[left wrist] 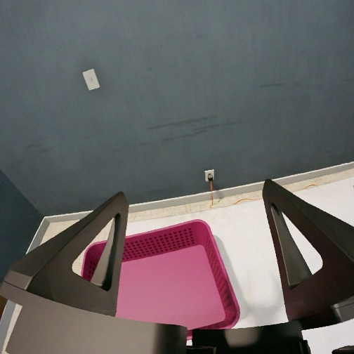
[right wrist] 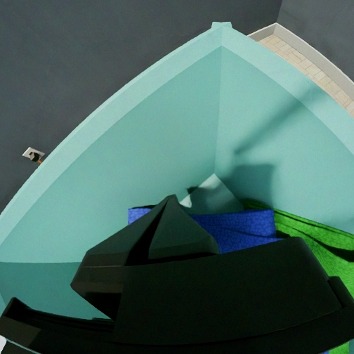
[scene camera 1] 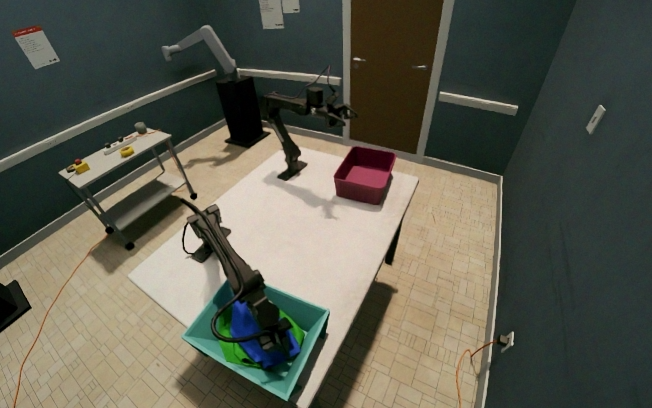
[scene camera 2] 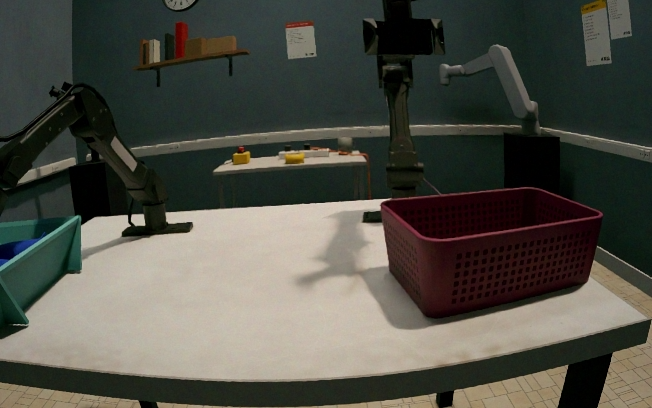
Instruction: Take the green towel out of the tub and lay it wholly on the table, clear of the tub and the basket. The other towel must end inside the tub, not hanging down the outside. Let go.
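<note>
The teal tub (scene camera 1: 314, 322) (scene camera 2: 50, 265) (right wrist: 150, 150) stands at the near end of the table in scene camera 1. In it the blue towel (scene camera 1: 242, 316) (scene camera 2: 19, 247) (right wrist: 240, 229) lies over the green towel (scene camera 1: 229, 350) (right wrist: 322, 239), which shows around its edges. My right gripper (scene camera 1: 275, 345) (right wrist: 173, 201) is down inside the tub, its fingers shut on the blue towel; the pinched part is hidden behind the fingers. My left gripper (scene camera 1: 351, 119) (scene camera 2: 404, 37) (left wrist: 191, 192) is open and empty, raised near the magenta basket (scene camera 1: 357, 190) (scene camera 2: 500, 275) (left wrist: 172, 285), which is empty.
The white table (scene camera 1: 300, 240) (scene camera 2: 225, 310) stretches between the tub and the basket. The basket stands near its far end in scene camera 1. The right arm reaches over the tub's rim. A cart (scene camera 1: 142, 200) with small items stands beyond the table, near the wall.
</note>
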